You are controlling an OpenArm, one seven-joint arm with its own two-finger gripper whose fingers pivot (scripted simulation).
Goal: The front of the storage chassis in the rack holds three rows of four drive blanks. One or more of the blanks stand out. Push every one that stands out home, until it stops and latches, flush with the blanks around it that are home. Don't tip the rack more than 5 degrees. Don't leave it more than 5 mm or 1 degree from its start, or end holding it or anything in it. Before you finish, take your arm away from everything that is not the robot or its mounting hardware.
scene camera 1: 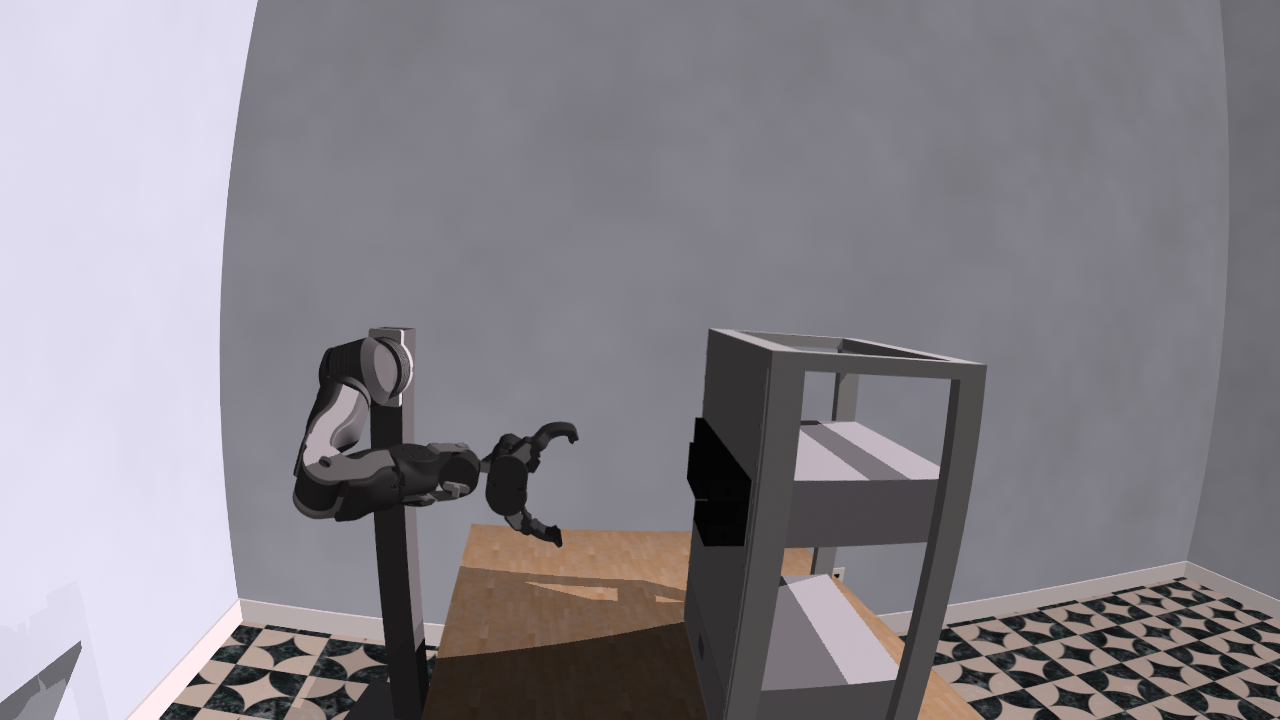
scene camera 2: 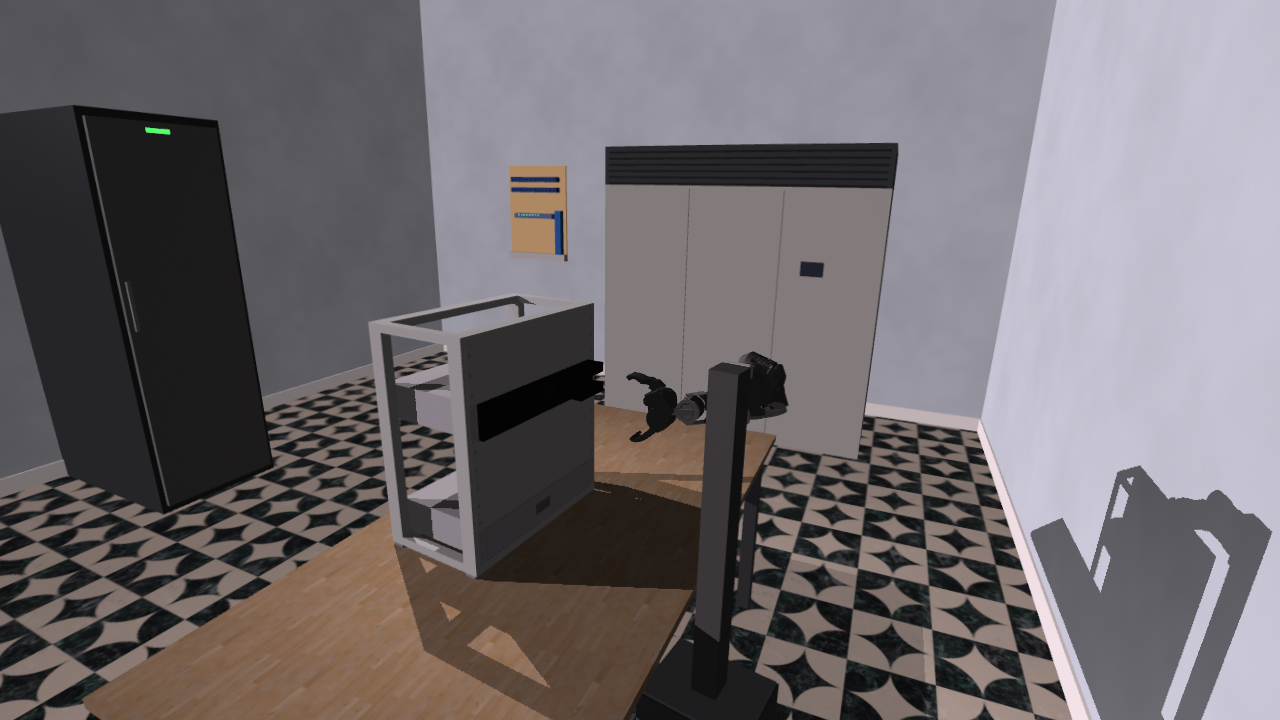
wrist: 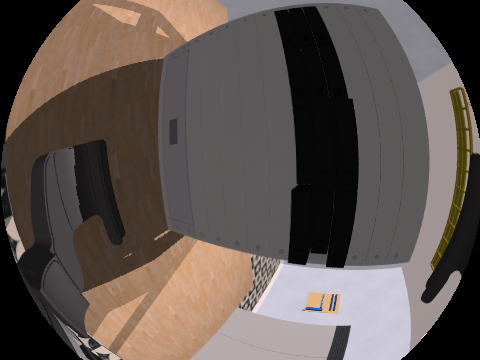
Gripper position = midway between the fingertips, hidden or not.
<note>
I see my gripper (scene camera 1: 568, 487) and a black post (scene camera 2: 728, 384).
My gripper also shows in scene camera 2 (scene camera 2: 631, 406) and in the wrist view (wrist: 256, 225). The black post shows as well in scene camera 1 (scene camera 1: 396, 538).
</note>
